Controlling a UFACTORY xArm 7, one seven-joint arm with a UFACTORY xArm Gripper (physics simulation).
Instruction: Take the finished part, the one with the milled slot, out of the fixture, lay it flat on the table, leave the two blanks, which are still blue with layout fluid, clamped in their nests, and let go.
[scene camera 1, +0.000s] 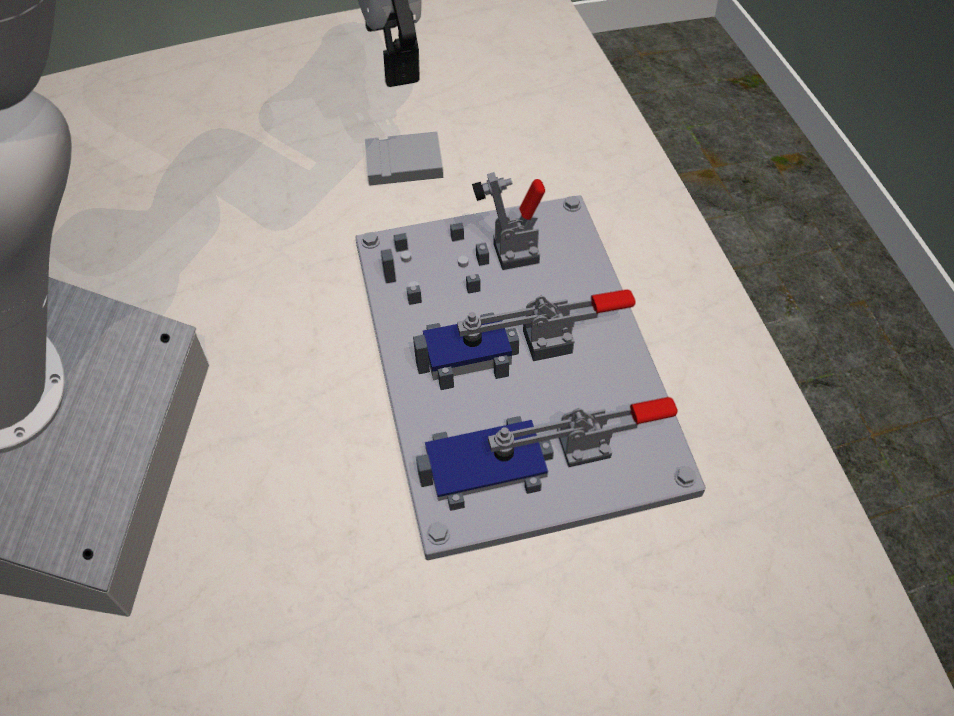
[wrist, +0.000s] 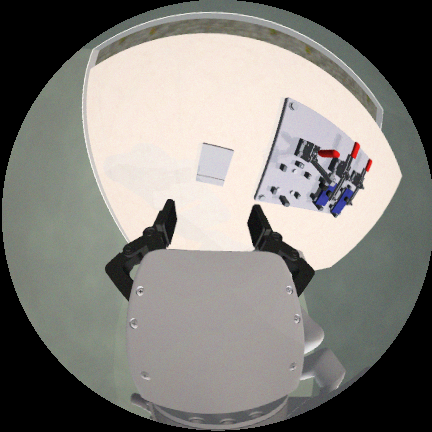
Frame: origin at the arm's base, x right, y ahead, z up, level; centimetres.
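Seen in the pictures: gripper, fingertip midpoint: (scene camera 1: 391, 54) (wrist: 213, 210).
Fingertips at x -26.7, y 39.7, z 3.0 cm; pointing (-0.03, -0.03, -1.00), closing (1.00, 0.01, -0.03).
Note:
A point is followed by its place in that frame.
The finished part (scene camera 1: 412, 156) @(y 40.7, x -26.3, z -10.2 cm) (wrist: 216, 162) @(y 40.7, x -26.5, z -10.2 cm), a grey block with a milled slot near one end, lies flat on the table (scene camera 1: 292, 462) @(y 22.4, x 6.5, z -11.7 cm) (wrist: 150, 100) @(y 52.8, x -40.0, z -11.7 cm), off the fixture plate (scene camera 1: 531, 524) @(y 40.0, x 18.2, z -10.2 cm) (wrist: 305, 117) @(y 53.5, x -11.1, z -10.2 cm). My gripper (scene camera 1: 401, 83) (wrist: 213, 210) @(y 39.7, x -26.7, z 3.0 cm) is open and empty, raised above the table and apart from the part. One blue blank (scene camera 1: 454, 352) @(y 38.1, x 2.1, z -7.6 cm) (wrist: 324, 196) @(y 38.5, x 0.9, z -7.6 cm) sits in the middle nest under a lowered clamp. The other blue blank (scene camera 1: 470, 466) @(y 36.6, x 12.6, z -8.6 cm) (wrist: 340, 204) @(y 36.9, x 12.0, z -8.6 cm) sits in the near nest under its lowered clamp. The far nest on the plate is empty.
The far nest's clamp stands raised, with its red handle (scene camera 1: 531, 198) @(y 48.3, x -9.0, z -2.5 cm) (wrist: 328, 153) @(y 48.6, x -10.3, z -2.3 cm) upright. The red handles (scene camera 1: 613, 300) @(y 52.4, x 1.9, z -5.6 cm) (scene camera 1: 653, 410) @(y 51.9, x 12.9, z -6.6 cm) of the other two clamps reach toward the plate's right edge. The robot's base block (scene camera 1: 100, 447) @(y 8.1, x 5.6, z -4.3 cm) is at the left in the scene view.

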